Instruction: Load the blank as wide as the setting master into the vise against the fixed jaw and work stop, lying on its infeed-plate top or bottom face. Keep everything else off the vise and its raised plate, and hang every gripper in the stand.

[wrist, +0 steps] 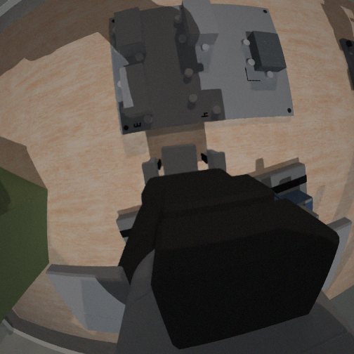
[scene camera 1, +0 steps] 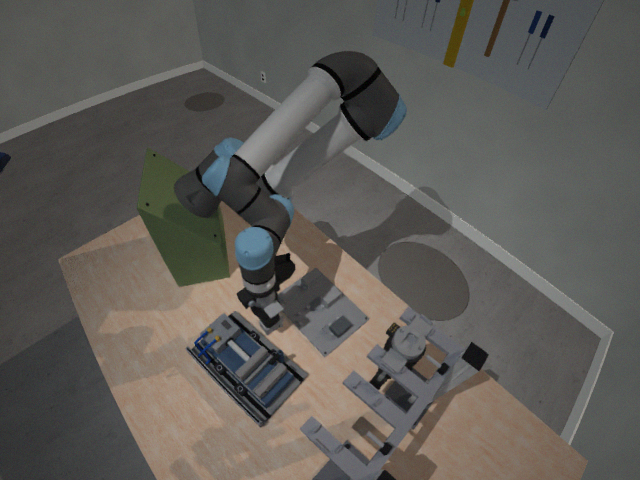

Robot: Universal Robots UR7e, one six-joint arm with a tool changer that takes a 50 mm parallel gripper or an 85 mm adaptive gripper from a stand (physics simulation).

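Frame: origin at the arm's base, x up, y right, z ahead, level; metres.
Seen in the pictures: arm's base at its link origin: (scene camera 1: pixel 194 197).
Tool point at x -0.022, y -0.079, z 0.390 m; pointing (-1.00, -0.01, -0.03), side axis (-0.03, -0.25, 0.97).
Observation:
Offsets run from my tool point to a thing's top centre. "*": to the spot under its first point.
My gripper (scene camera 1: pixel 269 322) (wrist: pixel 182 162) is shut on a grey block (wrist: pixel 180 159), held above the table between the infeed plate @(* dx -0.214, dy -0.257, dz +0.080 m) (scene camera 1: pixel 355 317) (wrist: pixel 260 102) and the vise @(dx -0.123, dy +0.103, dz +0.079 m) (scene camera 1: pixel 281 390) (wrist: pixel 287 176). In the wrist view, the gripper body hides most of the vise. The vise has grey jaws over a blue bed, with no block visible between them. On the plate, a dark block @(dx -0.189, dy -0.195, dz +0.091 m) (scene camera 1: pixel 340 326) (wrist: pixel 267 51) stands by small pins. A taller grey block (wrist: pixel 200 22) and two shaded blocks, one at the corner (wrist: pixel 128 32) and one nearer (wrist: pixel 137 87), also stand there. I cannot tell which is the setting master.
The grey tool stand (scene camera 1: pixel 367 391) is at the right, with a round-topped gripper (scene camera 1: pixel 408 343) hanging in it. A tall green box (scene camera 1: pixel 186 253) (wrist: pixel 25 225) stands left of the arm. Blue and yellow fittings @(* dx -0.162, dy +0.185, dz -0.006 m) (scene camera 1: pixel 206 343) rise from the vise's far left end.

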